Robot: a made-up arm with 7 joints. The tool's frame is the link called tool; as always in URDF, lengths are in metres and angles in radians. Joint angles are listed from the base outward.
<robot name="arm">
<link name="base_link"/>
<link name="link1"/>
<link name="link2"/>
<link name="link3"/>
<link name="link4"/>
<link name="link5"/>
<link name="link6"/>
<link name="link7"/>
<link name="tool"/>
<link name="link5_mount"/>
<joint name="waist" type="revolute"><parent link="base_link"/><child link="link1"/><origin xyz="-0.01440 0.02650 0.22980" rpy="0.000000 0.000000 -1.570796"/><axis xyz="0 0 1"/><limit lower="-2.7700" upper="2.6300"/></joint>
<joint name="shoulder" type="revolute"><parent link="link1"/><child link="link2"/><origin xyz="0.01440 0.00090 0.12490" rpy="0.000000 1.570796 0.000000"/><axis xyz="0 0 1"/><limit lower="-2.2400" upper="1.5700"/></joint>
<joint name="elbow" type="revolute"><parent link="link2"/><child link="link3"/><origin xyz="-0.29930 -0.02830 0.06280" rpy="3.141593 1.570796 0.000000"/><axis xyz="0 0 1"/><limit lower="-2.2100" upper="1.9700"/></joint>
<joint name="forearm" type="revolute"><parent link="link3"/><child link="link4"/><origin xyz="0.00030 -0.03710 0.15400" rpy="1.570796 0.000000 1.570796"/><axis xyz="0 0 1"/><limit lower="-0.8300" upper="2.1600"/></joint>
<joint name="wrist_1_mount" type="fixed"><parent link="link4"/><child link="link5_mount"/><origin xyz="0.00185 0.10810 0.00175" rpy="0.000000 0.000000 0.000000"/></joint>
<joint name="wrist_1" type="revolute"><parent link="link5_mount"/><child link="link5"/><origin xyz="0.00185 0.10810 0.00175" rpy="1.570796 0.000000 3.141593"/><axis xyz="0 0 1"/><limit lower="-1.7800" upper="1.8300"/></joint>
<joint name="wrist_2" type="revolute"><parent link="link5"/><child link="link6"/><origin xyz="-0.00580 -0.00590 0.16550" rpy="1.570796 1.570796 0.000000"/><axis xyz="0 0 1"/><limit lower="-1.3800" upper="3.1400"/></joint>
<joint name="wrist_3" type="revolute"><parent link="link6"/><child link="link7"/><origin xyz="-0.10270 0.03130 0.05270" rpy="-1.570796 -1.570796 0.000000"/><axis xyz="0 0 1"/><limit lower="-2.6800" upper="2.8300"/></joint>
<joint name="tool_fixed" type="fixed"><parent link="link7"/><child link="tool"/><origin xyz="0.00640 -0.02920 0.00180" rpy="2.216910 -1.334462 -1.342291"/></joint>
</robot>
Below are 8 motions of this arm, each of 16 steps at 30 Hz.
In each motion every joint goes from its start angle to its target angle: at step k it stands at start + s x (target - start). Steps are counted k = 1, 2, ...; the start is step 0. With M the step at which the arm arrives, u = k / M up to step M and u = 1 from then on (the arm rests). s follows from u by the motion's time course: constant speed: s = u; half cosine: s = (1 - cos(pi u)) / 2; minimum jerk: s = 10 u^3 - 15 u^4 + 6 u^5.
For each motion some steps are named. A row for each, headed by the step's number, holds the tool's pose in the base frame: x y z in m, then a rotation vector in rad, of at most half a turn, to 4 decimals.
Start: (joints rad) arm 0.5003 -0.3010 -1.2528 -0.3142 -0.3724 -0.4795 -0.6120
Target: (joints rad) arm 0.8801 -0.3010 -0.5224 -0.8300 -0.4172 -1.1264 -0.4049
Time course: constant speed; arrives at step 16
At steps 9, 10, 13, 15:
9: 0.0583 0.0566 1.2383 -1.1756 0.3968 -0.2602
10: 0.0505 0.0487 1.2325 -1.1518 0.3687 -0.1911
13: 0.0339 0.0197 1.2132 -1.0786 0.2947 0.0218
15: 0.0294 -0.0026 1.1983 -1.0293 0.2537 0.1680

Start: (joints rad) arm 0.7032 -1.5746 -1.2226 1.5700 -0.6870 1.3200 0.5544
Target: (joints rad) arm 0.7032 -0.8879 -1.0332 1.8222 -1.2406 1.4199 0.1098
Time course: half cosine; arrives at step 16
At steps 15, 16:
15: 0.6893 0.0446 0.3977 -2.3433 0.9049 0.4879
16: 0.6878 0.0449 0.3994 -2.3456 0.9007 0.4945

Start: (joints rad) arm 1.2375 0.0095 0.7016 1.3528 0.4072 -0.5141 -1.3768
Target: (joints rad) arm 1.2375 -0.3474 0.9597 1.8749 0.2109 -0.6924 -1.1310
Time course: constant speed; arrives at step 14
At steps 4, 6, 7, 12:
4: -0.1571 0.4635 0.7211 0.9398 0.3219 -1.9787
6: -0.1643 0.4623 0.6676 0.9184 0.1703 -1.9112
7: -0.1675 0.4592 0.6418 0.9080 0.0991 -1.8722
12: -0.1787 0.4209 0.5252 0.8601 -0.2077 -1.6314

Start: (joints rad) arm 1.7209 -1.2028 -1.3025 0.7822 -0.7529 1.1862 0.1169
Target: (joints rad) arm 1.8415 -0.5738 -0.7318 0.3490 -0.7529 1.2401 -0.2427
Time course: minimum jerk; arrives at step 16
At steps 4, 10, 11, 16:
4: 0.1469 0.9030 0.6504 -2.1025 -1.1293 0.1662
10: -0.0315 0.7298 0.9747 -1.5220 -1.4609 0.2463
11: -0.0494 0.6825 1.0220 -1.4231 -1.5024 0.2353
16: -0.0732 0.5794 1.1042 -1.2315 -1.5692 0.1996

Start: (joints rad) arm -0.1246 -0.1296 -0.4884 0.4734 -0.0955 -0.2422 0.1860
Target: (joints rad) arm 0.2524 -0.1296 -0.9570 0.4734 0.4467 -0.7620 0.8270
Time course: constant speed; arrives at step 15
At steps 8, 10, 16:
8: 0.3007 -0.2969 1.1557 0.0085 0.9701 -0.5132
10: 0.3078 -0.2932 1.1454 0.0963 1.0203 -0.4934
16: 0.3228 -0.2780 1.1215 0.2852 1.1636 -0.4551

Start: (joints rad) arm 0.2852 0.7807 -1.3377 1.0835 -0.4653 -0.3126 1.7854
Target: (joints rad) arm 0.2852 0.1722 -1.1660 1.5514 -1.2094 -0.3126 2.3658
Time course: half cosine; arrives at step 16
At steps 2, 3, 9, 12, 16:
2: -0.3086 -0.6153 0.8211 1.8682 0.5515 -1.6753
3: -0.2883 -0.6114 0.8324 1.8373 0.5632 -1.7521
9: -0.0449 -0.5540 0.9042 1.2553 0.4751 -2.5481
12: 0.0795 -0.5178 0.8983 0.8187 0.2876 -2.8208
16: 0.1476 -0.4955 0.8816 0.5416 0.1491 -2.9121

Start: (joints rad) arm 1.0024 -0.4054 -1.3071 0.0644 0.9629 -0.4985 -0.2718
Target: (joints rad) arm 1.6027 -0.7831 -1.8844 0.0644 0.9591 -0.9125 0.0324
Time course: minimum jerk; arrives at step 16
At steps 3, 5, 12, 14, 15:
3: 0.3986 0.2798 1.1780 -1.2132 0.3220 0.8952
5: 0.3991 0.3357 1.1542 -1.2530 0.4129 0.8935
12: 0.2718 0.6089 1.0164 -1.5232 0.7717 0.6799
14: 0.2428 0.6350 0.9996 -1.5554 0.7943 0.6318
15: 0.2380 0.6389 0.9970 -1.5603 0.7973 0.6238

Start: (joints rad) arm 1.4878 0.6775 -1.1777 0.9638 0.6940 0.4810 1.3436
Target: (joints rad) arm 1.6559 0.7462 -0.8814 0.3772 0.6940 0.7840 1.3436
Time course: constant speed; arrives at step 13
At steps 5, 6, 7, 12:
5: 0.4311 -0.4342 1.0136 1.6140 0.2807 0.9056
6: 0.4198 -0.4434 1.0220 1.6328 0.2215 0.9472
7: 0.4086 -0.4533 1.0290 1.6530 0.1623 0.9887
12: 0.3554 -0.5110 1.0390 1.7755 -0.1354 1.1911

